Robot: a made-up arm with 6 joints. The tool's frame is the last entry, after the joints.
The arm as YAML. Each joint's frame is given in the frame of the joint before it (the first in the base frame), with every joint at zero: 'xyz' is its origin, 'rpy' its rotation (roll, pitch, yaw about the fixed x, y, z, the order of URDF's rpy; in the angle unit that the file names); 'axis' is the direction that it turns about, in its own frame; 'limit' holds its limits. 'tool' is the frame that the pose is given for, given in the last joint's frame.
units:
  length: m
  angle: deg
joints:
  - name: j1
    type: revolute
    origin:
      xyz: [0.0, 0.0, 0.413]
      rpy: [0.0, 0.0, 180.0]
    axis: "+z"
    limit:
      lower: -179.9
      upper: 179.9
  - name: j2
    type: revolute
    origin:
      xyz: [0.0, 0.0, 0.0]
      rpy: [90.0, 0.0, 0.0]
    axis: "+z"
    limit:
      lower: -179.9
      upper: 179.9
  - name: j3
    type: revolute
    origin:
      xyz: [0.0, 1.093, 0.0]
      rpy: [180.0, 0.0, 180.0]
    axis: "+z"
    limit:
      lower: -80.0
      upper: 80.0
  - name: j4
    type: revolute
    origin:
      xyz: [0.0, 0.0, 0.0]
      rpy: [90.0, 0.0, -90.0]
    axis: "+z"
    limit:
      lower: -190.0
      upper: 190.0
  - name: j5
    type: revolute
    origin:
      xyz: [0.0, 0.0, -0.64]
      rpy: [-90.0, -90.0, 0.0]
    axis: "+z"
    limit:
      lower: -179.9
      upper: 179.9
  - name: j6
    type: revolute
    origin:
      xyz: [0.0, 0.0, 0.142]
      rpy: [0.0, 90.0, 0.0]
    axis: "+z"
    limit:
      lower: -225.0
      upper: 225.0
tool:
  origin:
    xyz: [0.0, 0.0, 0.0]
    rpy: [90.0, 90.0, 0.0]
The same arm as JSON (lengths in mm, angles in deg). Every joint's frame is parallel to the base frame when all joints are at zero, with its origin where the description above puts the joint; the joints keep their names.
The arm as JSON. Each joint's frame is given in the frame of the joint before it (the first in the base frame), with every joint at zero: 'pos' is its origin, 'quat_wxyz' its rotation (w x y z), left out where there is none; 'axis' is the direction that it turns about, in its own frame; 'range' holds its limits. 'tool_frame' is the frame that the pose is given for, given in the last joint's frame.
{
  "length_unit": "mm",
  "angle_unit": "deg",
  "joints": [
    {
      "joint": "j1",
      "pos": [
        0.0,
        0.0,
        413.0
      ],
      "axis": [
        0.0,
        0.0,
        1.0
      ],
      "range": [
        -179.9,
        179.9
      ]
    },
    {
      "joint": "j2",
      "pos": [
        0.0,
        0.0,
        0.0
      ],
      "axis": [
        0.0,
        1.0,
        0.0
      ],
      "range": [
        -179.9,
        179.9
      ]
    },
    {
      "joint": "j3",
      "pos": [
        0.0,
        0.0,
        1093.0
      ],
      "axis": [
        0.0,
        -1.0,
        0.0
      ],
      "range": [
        -80.0,
        80.0
      ]
    },
    {
      "joint": "j4",
      "pos": [
        0.0,
        0.0,
        0.0
      ],
      "axis": [
        -1.0,
        0.0,
        0.0
      ],
      "range": [
        -190.0,
        190.0
      ]
    },
    {
      "joint": "j5",
      "pos": [
        640.0,
        0.0,
        0.0
      ],
      "axis": [
        0.0,
        -1.0,
        0.0
      ],
      "range": [
        -179.9,
        179.9
      ]
    },
    {
      "joint": "j6",
      "pos": [
        0.0,
        -142.0,
        0.0
      ],
      "axis": [
        -1.0,
        0.0,
        0.0
      ],
      "range": [
        -225.0,
        225.0
      ]
    }
  ],
  "tool_frame": {
    "pos": [
      0.0,
      0.0,
      0.0
    ]
  }
}

